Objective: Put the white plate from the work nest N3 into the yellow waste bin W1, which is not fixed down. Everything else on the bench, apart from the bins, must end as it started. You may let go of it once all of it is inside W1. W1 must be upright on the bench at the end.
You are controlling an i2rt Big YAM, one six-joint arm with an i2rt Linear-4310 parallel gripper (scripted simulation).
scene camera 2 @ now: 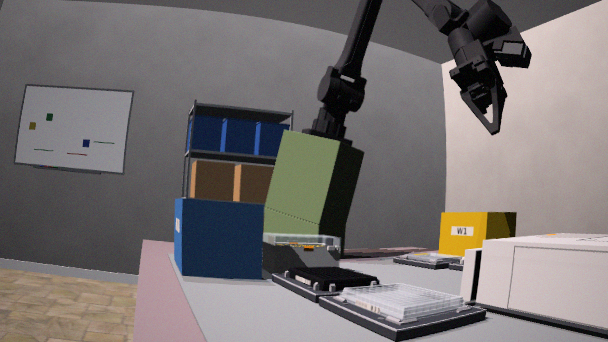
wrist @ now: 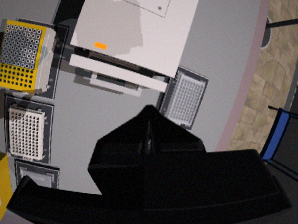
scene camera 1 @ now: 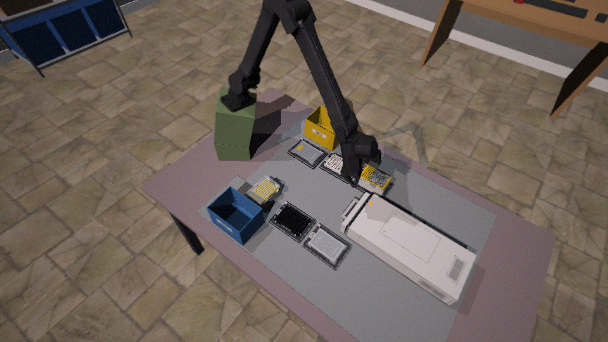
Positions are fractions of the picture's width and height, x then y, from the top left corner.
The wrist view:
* my gripper: 0.50,0.49
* white plate: 0.12,0.53
